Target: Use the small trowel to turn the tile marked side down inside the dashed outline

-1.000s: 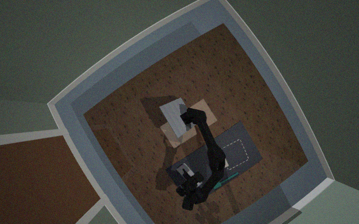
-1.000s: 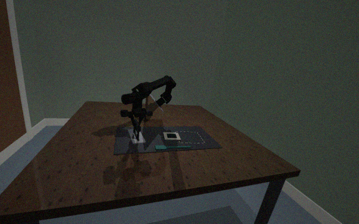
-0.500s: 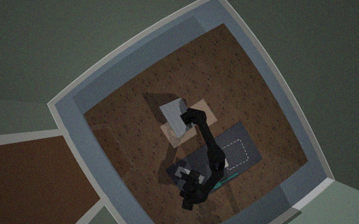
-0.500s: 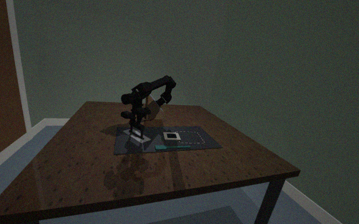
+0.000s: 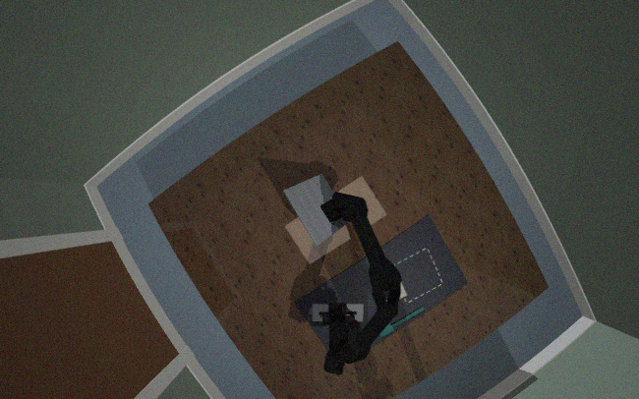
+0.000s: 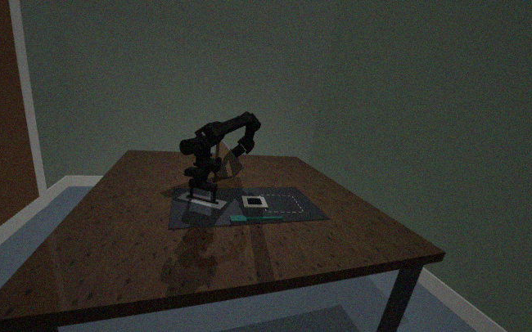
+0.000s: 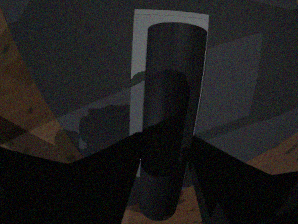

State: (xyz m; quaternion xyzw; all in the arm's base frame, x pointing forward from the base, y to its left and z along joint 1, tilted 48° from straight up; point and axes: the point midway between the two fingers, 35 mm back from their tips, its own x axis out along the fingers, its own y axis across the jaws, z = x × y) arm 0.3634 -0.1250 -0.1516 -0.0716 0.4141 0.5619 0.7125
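The trowel is 20 mm ahead of my gripper tip, 20 mm to the left of it and 30 mm below it. From my gripper tip the other things lie so: pale square tile 30 mm ahead, 230 mm to the left, 60 mm below; then teal bar 180 mm ahead, 180 mm to the left, 60 mm below; then dark mat 40 mm ahead, 200 mm to the left, 80 mm below.
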